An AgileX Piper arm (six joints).
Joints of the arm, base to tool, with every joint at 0 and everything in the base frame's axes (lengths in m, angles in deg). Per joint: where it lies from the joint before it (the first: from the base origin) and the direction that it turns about. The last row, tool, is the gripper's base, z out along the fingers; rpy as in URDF.
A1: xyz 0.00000 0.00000 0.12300 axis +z
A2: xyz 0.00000 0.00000 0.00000 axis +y
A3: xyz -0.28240 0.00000 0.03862 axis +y
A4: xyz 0.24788 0.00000 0.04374 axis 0.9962 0 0.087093
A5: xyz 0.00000 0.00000 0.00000 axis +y
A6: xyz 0.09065 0.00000 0.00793 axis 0.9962 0 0.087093
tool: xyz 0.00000 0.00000 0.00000 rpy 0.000 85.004 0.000
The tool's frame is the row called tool.
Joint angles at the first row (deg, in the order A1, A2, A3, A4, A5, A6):
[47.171 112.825 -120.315 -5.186 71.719 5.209]
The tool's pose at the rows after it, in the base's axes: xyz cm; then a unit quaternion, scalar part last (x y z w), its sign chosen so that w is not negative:
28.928 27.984 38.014 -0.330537 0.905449 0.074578 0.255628
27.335 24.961 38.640 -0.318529 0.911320 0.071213 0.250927
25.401 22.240 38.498 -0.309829 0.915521 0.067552 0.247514
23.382 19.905 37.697 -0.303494 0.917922 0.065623 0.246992
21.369 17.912 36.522 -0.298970 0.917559 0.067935 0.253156
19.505 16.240 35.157 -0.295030 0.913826 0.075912 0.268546
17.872 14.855 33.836 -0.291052 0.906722 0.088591 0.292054
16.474 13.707 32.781 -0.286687 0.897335 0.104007 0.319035
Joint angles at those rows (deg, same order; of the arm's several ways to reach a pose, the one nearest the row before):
[45.060 106.210 -113.499 -4.712 71.750 5.205]
[43.427 99.094 -105.059 -4.418 71.037 5.215]
[42.317 92.003 -95.814 -4.416 69.392 5.393]
[41.643 85.334 -86.430 -4.541 66.812 5.750]
[41.330 79.013 -77.257 -4.672 63.187 6.224]
[41.228 73.090 -68.546 -4.745 58.357 6.770]
[41.221 67.668 -60.737 -4.775 52.798 7.307]
[41.222 62.816 -54.279 -4.672 47.468 7.726]

